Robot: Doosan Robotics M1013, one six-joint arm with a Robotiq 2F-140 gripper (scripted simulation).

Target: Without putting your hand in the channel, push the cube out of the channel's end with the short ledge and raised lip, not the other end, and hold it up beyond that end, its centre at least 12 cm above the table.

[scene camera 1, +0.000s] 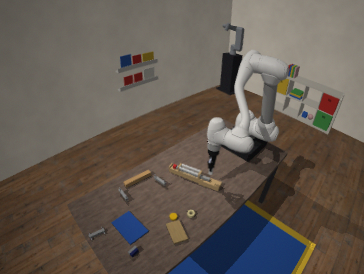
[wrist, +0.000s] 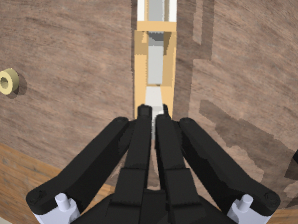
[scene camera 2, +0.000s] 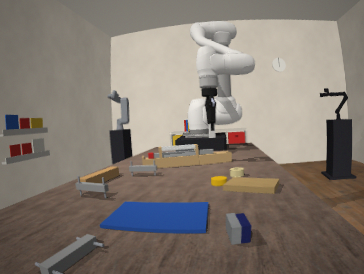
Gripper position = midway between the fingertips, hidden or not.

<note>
In view: my gripper [wrist: 153, 97], a blue mat [scene camera 2: 191, 217] and a wooden board [scene camera 2: 237, 184].
The wrist view misses the blue mat: it is out of frame. The wrist view misses the wooden board: it is out of frame.
</note>
